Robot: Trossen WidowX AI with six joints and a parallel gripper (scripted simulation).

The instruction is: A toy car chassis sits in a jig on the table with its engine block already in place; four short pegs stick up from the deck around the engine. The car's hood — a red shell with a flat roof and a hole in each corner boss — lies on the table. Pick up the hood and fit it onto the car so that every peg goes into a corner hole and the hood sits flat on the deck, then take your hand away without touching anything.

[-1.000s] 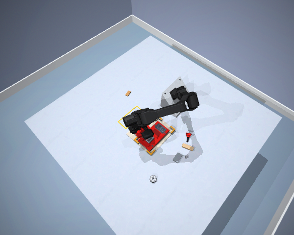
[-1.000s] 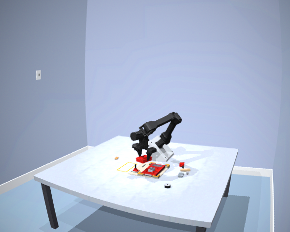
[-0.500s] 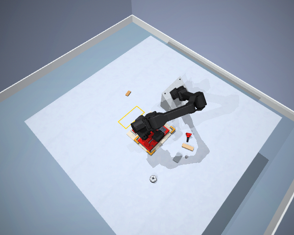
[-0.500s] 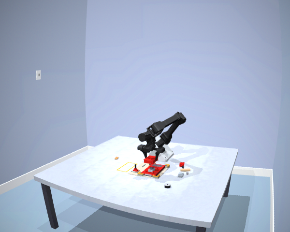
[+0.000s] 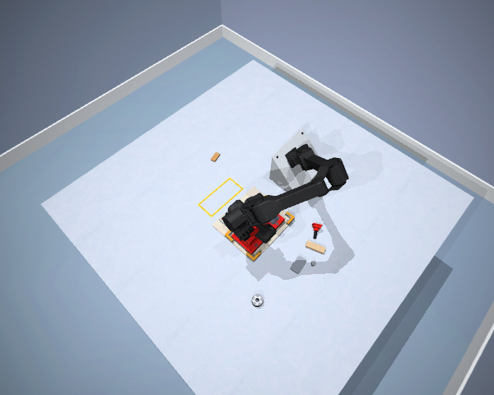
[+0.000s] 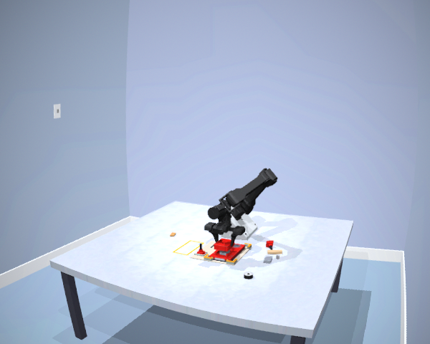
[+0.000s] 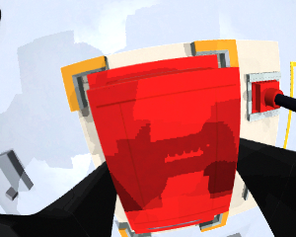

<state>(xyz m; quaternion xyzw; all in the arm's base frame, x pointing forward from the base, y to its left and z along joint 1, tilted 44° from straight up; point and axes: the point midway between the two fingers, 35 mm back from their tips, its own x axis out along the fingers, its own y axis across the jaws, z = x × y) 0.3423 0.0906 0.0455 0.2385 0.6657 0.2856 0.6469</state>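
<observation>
My gripper tip is now 1 cm past the grey engine block, 1 cm to the right of it and 4 cm above it. Also, from my gripper tip: red hood 1 cm above.
</observation>
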